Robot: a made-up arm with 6 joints.
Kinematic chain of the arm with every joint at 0, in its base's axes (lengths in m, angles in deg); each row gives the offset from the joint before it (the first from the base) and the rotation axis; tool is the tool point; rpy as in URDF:
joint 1: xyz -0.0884 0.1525 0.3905 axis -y
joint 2: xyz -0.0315 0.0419 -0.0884 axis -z
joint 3: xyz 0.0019 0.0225 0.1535 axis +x
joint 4: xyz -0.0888 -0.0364 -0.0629 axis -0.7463 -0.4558 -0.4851
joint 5: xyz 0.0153 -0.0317 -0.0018 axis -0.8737 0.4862 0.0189
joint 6: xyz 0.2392 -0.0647 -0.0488 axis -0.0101 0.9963 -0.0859
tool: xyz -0.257 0.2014 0.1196 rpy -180 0 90
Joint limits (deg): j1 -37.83..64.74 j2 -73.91..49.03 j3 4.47..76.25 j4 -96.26..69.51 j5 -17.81..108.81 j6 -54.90..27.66
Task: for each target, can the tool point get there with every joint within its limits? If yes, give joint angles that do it. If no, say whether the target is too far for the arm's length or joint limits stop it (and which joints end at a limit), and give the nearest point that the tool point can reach.
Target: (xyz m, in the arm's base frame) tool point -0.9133 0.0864 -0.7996
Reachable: no: too far | nearest point -0.3013 0.1683 0.0833 | short by 1.077 m
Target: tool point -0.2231 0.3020 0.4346
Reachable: yes | joints 24.28 5.28 29.35 25.18 -7.47 0.97
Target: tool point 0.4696 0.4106 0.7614
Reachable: no: joint limits stop it (at a limit: joint 1, joint 2, joint 3, joint 6) | nearest point 0.0836 0.3503 0.5330 | short by 0.453 m
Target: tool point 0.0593 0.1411 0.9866
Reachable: no: joint limits stop it (at a limit: joint 1, joint 3, joint 6) | nearest point -0.0983 0.1548 0.6923 | short by 0.334 m
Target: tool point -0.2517 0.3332 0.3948
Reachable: yes | joints 21.24 13.34 28.84 -48.90 62.89 0.24
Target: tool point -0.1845 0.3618 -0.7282
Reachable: no: too far | nearest point -0.1584 0.2473 0.0319 | short by 0.769 m
